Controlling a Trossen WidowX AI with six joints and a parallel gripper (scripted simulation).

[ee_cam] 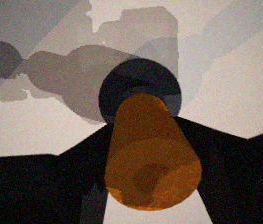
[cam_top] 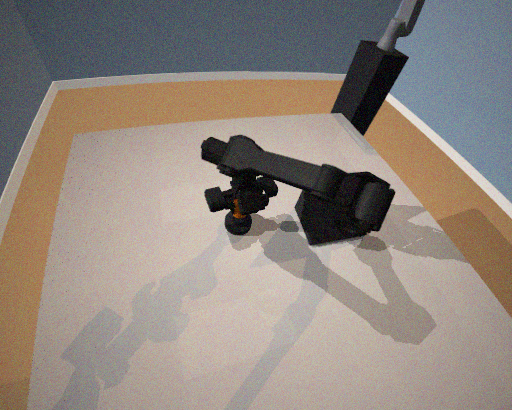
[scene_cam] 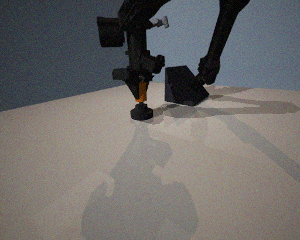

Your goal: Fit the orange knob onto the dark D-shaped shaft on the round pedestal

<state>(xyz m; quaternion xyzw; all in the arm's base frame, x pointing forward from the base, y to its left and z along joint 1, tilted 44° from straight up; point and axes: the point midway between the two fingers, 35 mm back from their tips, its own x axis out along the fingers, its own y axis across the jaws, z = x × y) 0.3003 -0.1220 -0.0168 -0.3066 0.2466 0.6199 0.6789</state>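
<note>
My gripper tip is 20 mm below the orange knob. Round my gripper tip: round dark pedestal 40 mm below.
</note>
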